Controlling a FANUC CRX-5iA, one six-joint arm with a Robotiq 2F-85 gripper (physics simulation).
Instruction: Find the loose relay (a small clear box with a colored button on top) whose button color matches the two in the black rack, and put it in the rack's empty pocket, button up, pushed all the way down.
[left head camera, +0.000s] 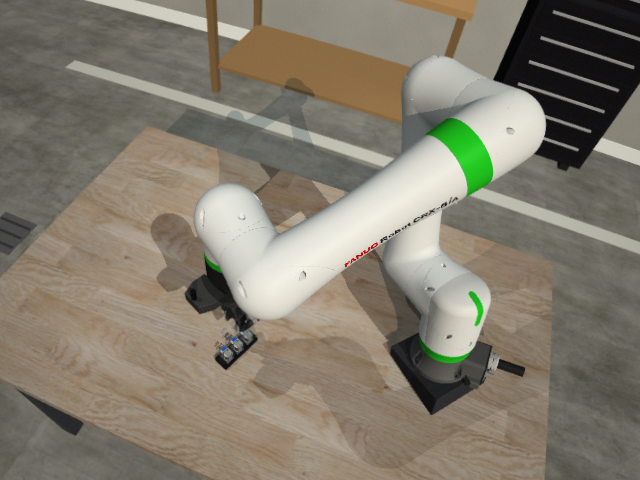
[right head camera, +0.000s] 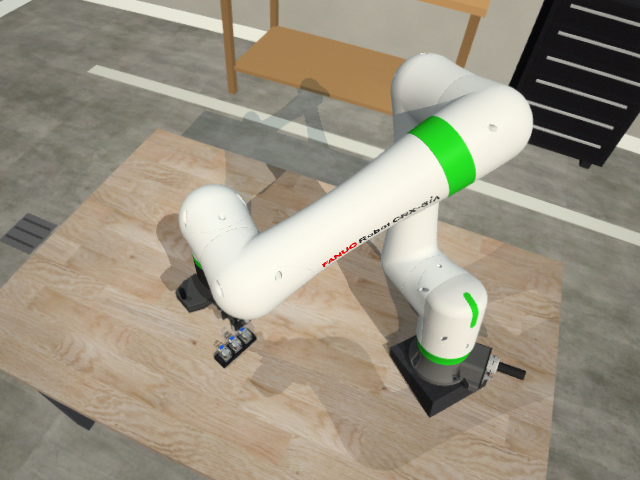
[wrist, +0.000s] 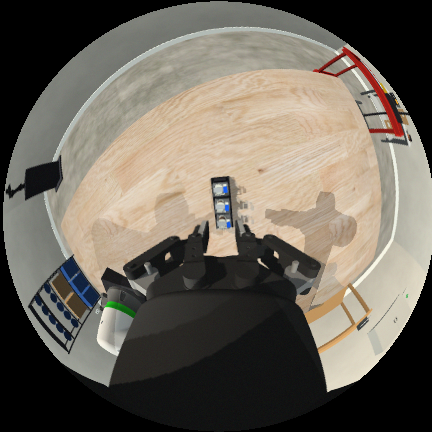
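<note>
The black rack sits on the table. It holds three clear relays in a row, each with a blue button up: a far one, a middle one and a near one in the wrist view. In the head camera views they stand at about the same height; whether each is pressed fully down is too small to tell. My gripper is open and empty, its fingers apart above and beside the rack's near end. No loose relay shows in the current views; the arm hides part of the table.
My white arm reaches over the wooden table from its black base. A wooden shelf unit and a black drawer cabinet stand beyond the table.
</note>
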